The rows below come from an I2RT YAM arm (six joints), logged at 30 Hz.
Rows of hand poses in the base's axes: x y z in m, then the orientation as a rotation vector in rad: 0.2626, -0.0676, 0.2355, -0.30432, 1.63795, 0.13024; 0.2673, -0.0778, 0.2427, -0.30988, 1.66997, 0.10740; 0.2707, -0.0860, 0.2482, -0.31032, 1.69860, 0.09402; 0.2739, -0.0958, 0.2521, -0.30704, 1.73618, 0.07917; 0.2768, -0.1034, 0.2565, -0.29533, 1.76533, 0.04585; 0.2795, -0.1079, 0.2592, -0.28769, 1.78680, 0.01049; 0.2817, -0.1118, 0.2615, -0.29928, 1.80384, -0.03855; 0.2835, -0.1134, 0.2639, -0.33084, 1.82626, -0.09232; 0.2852, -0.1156, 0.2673, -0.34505, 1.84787, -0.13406; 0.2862, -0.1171, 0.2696, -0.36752, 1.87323, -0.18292; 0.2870, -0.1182, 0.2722, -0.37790, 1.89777, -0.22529; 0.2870, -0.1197, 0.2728, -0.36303, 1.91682, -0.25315; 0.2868, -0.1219, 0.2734, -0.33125, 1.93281, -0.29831; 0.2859, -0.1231, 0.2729, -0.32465, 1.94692, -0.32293
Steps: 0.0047, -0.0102, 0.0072, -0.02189, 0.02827, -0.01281; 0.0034, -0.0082, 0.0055, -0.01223, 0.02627, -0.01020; 0.0032, -0.0098, 0.0039, -0.01197, 0.03481, -0.01423; 0.0029, -0.0076, 0.0044, -0.01845, 0.02381, -0.02911; 0.0027, -0.0045, 0.0027, -0.02132, 0.01658, -0.02650; 0.0022, -0.0039, 0.0023, -0.04067, 0.01251, -0.02025; 0.0018, -0.0016, 0.0024, -0.05479, 0.01997, -0.00983; 0.0017, -0.0022, 0.0034, -0.03705, 0.01905, -0.01512; 0.0010, -0.0015, 0.0023, -0.04614, 0.02382, -0.01369; 0.0008, -0.0011, 0.0026, -0.03519, 0.02223, -0.01838; 0.0000, -0.0015, 0.0006, -0.01233, 0.01386, -0.02714; -0.0002, -0.0022, 0.0006, -0.01621, 0.00720, -0.04607; -0.0009, -0.0012, -0.0005, -0.01385, 0.01157, -0.01886
